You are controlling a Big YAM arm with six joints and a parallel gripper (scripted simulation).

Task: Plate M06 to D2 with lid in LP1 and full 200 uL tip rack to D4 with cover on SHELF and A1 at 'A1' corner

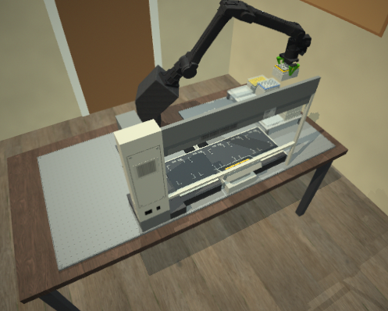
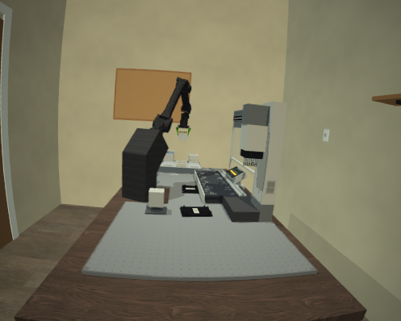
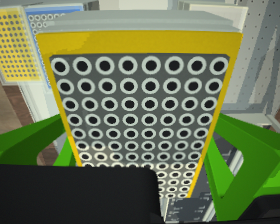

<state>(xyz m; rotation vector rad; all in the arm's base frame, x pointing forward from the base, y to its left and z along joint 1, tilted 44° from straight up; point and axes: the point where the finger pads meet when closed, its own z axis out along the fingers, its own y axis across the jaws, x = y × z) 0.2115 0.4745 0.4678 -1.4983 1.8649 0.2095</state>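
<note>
My gripper is now 10 mm to the left of the yellow-framed tip rack, 10 mm below it and 10 mm short of it. Also, from my hand: shelf unit (250 mm below, 60 mm to the right, 60 mm behind); cream item (240 mm below, 130 mm to the right, 10 mm behind); shelf label (310 mm below, 230 mm to the right, 70 mm behind).
</note>
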